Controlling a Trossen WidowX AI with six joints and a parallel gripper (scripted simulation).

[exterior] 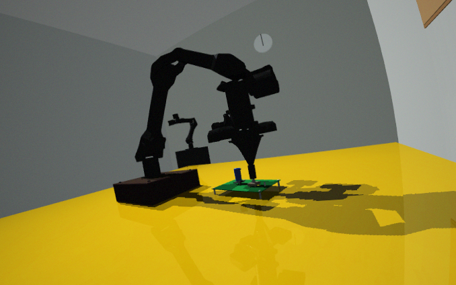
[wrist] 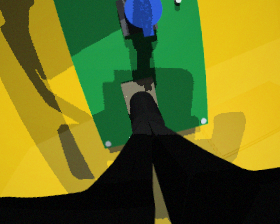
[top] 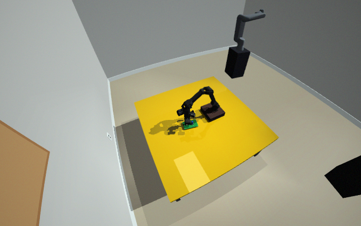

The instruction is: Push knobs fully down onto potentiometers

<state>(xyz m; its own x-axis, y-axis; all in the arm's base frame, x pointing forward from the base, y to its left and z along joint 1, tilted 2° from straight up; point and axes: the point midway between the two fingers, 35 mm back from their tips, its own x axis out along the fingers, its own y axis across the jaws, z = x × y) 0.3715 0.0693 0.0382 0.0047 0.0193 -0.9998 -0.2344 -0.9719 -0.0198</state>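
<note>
Right now the black knob is 20 mm below my gripper tip. From my gripper tip the other things lie so: blue knob: 60 mm behind, 10 mm to the left, 20 mm below.
</note>
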